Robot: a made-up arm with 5 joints.
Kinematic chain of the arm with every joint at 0, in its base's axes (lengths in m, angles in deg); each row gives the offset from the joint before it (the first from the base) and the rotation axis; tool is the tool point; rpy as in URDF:
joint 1: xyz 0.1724 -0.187 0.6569 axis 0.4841 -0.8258 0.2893
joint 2: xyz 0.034 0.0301 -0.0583 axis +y
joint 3: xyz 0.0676 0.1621 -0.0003 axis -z
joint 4: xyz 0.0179 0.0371 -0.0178 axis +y
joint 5: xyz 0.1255 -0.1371 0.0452 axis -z
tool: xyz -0.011 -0.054 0.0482 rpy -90 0 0
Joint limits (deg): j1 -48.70..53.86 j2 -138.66..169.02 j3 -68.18..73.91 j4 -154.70..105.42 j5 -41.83..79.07
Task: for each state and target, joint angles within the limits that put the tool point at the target. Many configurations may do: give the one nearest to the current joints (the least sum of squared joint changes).
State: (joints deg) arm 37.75 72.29 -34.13 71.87 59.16
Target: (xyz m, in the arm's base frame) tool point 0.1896 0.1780 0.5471
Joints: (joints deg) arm 53.86 100.07 -68.18 63.95 78.84
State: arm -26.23 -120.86 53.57 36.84 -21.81
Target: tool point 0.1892 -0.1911 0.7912
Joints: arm -11.49 -116.25 21.30 42.85 -35.57
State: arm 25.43 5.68 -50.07 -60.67 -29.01
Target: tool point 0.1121 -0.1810 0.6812
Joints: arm 45.95 -33.48 -7.61 -93.01 -35.02
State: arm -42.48 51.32 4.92 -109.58 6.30
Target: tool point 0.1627 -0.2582 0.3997
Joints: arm -48.70 85.11 -54.00 -84.58 -14.39
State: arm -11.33 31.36 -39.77 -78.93 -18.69
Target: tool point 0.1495 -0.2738 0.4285
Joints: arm -48.70 73.16 -67.51 -113.26 -17.53
